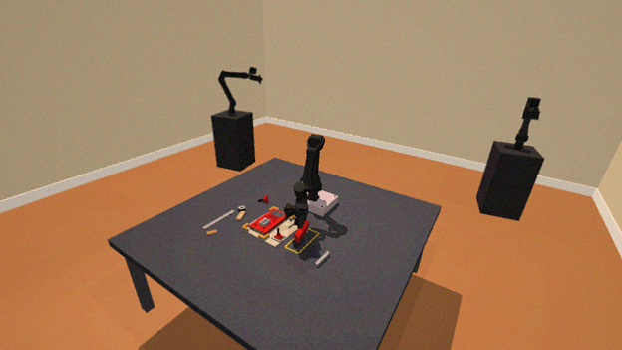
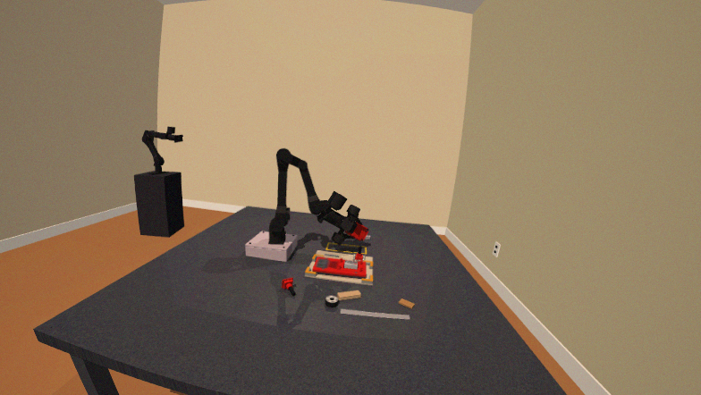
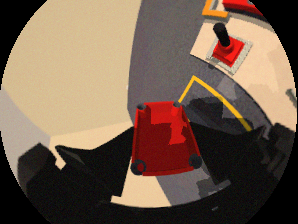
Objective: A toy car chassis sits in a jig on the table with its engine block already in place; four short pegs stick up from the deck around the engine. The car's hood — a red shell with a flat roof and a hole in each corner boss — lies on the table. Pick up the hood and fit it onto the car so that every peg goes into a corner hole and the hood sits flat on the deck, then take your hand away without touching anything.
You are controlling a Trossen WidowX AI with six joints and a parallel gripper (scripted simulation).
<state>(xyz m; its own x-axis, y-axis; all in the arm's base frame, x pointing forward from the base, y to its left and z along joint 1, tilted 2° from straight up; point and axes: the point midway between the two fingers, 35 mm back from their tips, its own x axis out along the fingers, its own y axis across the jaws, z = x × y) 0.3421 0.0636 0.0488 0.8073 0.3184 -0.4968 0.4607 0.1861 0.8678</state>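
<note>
Now: gripper tip 10 mm to the right of the red hood. The rest, counted from my gripper tip: grey engine block 220 mm to the right, 70 mm behind, 60 mm below; dark ring 430 mm to the right, 160 mm behind, 80 mm below.
</note>
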